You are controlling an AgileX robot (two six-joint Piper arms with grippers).
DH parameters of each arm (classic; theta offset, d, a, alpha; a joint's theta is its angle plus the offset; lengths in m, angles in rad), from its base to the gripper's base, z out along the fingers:
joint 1: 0 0.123 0 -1.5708
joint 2: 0.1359 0 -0.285 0
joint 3: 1.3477 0 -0.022 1.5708
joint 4: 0 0.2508 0 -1.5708
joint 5: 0 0 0.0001 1.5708
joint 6: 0 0.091 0 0
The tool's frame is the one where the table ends.
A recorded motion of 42 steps. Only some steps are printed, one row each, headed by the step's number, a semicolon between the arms.
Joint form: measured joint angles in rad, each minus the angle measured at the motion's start. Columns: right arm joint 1, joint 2, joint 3, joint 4, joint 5, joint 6; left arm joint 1, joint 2, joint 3, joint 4, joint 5, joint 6.
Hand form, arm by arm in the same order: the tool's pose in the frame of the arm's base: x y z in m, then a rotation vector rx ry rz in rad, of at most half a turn. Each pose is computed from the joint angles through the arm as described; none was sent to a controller.
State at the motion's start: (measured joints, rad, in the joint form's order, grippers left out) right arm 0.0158 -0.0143 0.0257 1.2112 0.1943 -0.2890; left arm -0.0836 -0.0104 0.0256 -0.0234 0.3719 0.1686
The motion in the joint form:
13: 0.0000 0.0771 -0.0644 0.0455 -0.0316 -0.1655; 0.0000 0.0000 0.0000 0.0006 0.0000 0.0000
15: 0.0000 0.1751 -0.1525 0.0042 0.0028 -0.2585; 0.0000 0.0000 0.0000 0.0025 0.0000 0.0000
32: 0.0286 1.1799 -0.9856 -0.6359 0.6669 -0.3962; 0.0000 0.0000 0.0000 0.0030 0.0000 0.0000
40: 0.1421 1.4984 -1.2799 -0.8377 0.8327 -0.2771; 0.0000 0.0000 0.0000 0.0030 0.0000 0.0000
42: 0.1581 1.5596 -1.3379 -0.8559 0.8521 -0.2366; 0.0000 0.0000 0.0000 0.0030 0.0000 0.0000
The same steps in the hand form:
13: 0.0592 0.0150 0.2181 0.4955 1.5313 0.7573; 0.0525 -0.0052 0.1717 0.2212 1.8576 0.0362
15: 0.0659 0.0178 0.2401 0.3742 1.5841 0.6714; 0.0525 -0.0051 0.1717 0.2224 1.8575 0.0381
32: 0.2259 0.0477 0.3254 -0.5724 2.3288 0.4113; 0.0525 -0.0051 0.1717 0.2227 1.8575 0.0386
40: 0.2934 0.0755 0.3153 -0.7786 2.5422 0.3624; 0.0525 -0.0051 0.1717 0.2227 1.8575 0.0386
42: 0.3075 0.0819 0.3118 -0.7686 2.5784 0.3665; 0.0525 -0.0051 0.1717 0.2227 1.8575 0.0386

